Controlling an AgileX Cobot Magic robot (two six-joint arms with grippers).
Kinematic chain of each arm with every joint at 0, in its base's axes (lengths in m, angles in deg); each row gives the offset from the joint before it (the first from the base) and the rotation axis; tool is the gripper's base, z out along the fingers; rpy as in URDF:
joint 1: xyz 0 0 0.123 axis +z
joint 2: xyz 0 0 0 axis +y
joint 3: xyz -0.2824 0 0.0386 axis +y
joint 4: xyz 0.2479 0 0.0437 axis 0.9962 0 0.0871
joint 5: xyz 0 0 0 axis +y
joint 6: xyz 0.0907 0 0.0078 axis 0.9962 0 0.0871
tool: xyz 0 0 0 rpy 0 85 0
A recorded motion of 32 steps. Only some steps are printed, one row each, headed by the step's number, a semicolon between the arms.
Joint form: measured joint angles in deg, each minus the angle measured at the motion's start. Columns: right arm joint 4, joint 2, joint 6, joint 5, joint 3, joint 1; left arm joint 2, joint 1, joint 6, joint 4, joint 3, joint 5.
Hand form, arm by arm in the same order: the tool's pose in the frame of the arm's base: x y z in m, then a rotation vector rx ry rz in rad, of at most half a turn. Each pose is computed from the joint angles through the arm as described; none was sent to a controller.
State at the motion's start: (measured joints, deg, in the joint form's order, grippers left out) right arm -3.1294 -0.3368 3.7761 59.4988 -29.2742 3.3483; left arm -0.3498 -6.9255 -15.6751 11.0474 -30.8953 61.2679
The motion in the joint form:
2: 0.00 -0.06 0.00 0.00 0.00 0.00; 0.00 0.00 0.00 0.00 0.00 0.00
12: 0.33 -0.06 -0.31 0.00 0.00 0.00; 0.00 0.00 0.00 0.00 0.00 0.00
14: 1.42 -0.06 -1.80 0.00 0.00 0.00; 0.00 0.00 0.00 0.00 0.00 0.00
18: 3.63 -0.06 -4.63 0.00 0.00 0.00; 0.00 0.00 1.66 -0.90 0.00 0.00
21: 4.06 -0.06 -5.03 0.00 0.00 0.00; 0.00 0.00 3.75 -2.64 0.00 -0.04
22: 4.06 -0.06 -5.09 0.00 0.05 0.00; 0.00 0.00 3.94 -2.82 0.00 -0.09
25: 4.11 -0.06 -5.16 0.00 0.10 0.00; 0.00 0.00 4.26 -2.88 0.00 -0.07
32: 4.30 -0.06 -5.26 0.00 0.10 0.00; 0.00 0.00 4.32 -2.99 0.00 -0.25
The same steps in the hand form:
2: -0.0061 -0.0047 0.2821 0.0098 2.0030 0.0148; -0.0099 0.0166 0.2884 -0.1670 1.9862 -0.0251
12: -0.0062 -0.0042 0.2821 0.0042 2.0032 0.0181; -0.0099 0.0166 0.2884 -0.1670 1.9862 -0.0251
14: -0.0062 -0.0027 0.2820 -0.0227 2.0037 0.0241; -0.0099 0.0166 0.2884 -0.1670 1.9862 -0.0251
18: -0.0064 0.0003 0.2820 -0.0739 2.0029 0.0383; -0.0099 0.0154 0.2882 -0.1371 1.9907 -0.0248
21: -0.0064 0.0009 0.2820 -0.0812 2.0026 0.0427; -0.0099 0.0130 0.2879 -0.0985 1.9962 -0.0371
22: -0.0063 0.0009 0.2817 -0.0823 2.0035 0.0420; -0.0099 0.0127 0.2880 -0.0949 1.9959 -0.0388
25: -0.0062 0.0010 0.2815 -0.0835 2.0043 0.0423; -0.0099 0.0126 0.2879 -0.0893 1.9966 -0.0364
32: -0.0062 0.0012 0.2815 -0.0854 2.0042 0.0451; -0.0098 0.0124 0.2882 -0.0877 1.9938 -0.0384

